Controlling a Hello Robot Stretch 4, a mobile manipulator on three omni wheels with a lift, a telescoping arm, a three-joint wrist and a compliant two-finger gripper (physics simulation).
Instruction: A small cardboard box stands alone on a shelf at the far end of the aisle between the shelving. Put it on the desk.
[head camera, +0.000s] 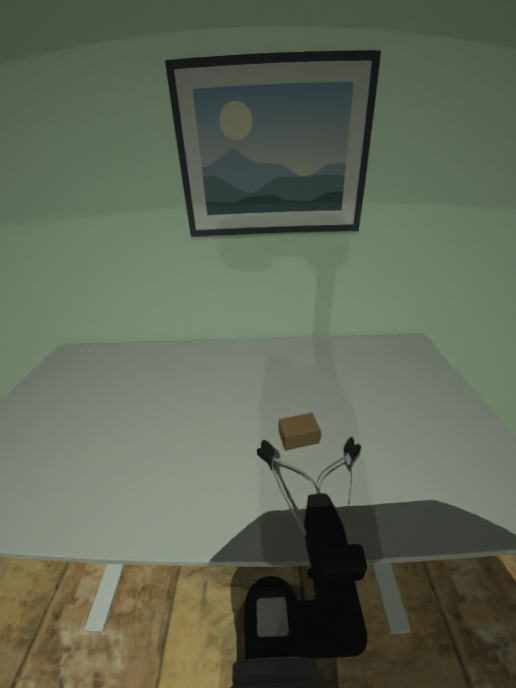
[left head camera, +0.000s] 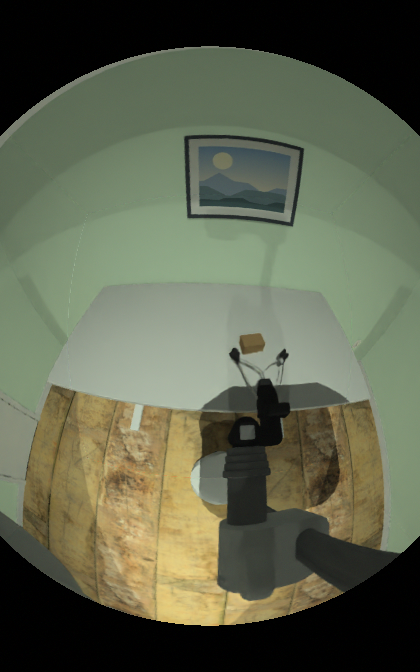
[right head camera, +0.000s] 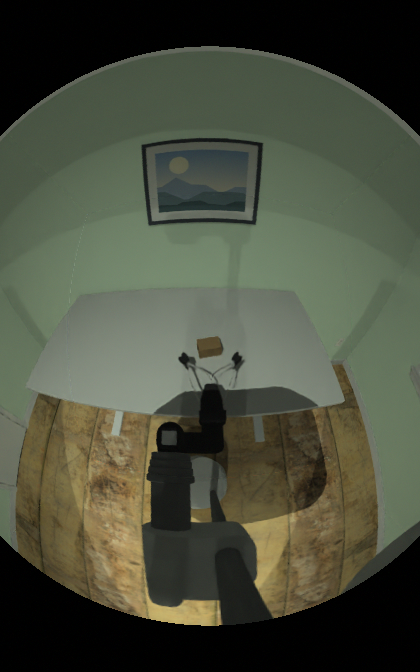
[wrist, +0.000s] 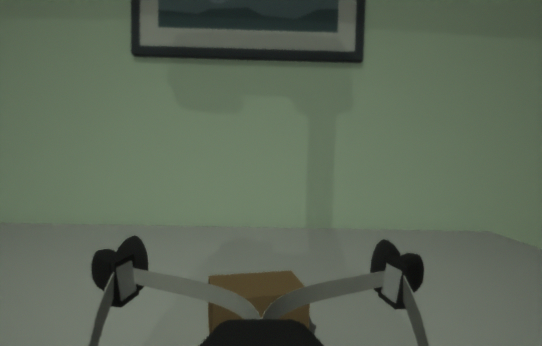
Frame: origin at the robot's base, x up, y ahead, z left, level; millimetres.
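Seen in the pictures: gripper, fingertip midpoint: (head camera: 307, 441) (wrist: 260, 259).
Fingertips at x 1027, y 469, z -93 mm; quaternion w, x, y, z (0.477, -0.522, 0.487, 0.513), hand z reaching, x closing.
Note:
A point is followed by its place in that frame.
A small brown cardboard box (head camera: 299, 431) {x 973, y 540, z -89 mm} (left head camera: 252, 343) (right head camera: 209, 347) (wrist: 257, 287) {x 973, y 551, z -92 mm} rests on the grey desk (head camera: 138, 444) {x 923, y 558, z 327 mm} (left head camera: 150, 340) (right head camera: 120, 340) (wrist: 45, 280) {x 923, y 698, z 194 mm}, right of its middle. My gripper (head camera: 309, 451) {x 1027, y 469, z -93 mm} (left head camera: 258, 355) (right head camera: 210, 359) (wrist: 260, 259) {x 1027, y 469, z -93 mm} is open, its two fingertips wide apart and empty. In the head views it shows on the near side of the box, over the desk. In the wrist view the box shows low between the fingers and beyond them, its lower part hidden by the gripper body.
A green wall stands behind the desk, with a framed mountain picture (head camera: 273, 147) {x 1567, y 1042, z -68 mm} (left head camera: 243, 180) (right head camera: 202, 181) (wrist: 247, 30) {x 1391, y 1042, z -66 mm} on it. The desk's front edge lies under my wrist. Pale desk legs (head camera: 105, 597) (right head camera: 117, 423) stand on the wooden floor (head camera: 205, 611) {x -27, y 407, z 278 mm} (left head camera: 130, 500) (right head camera: 110, 500).

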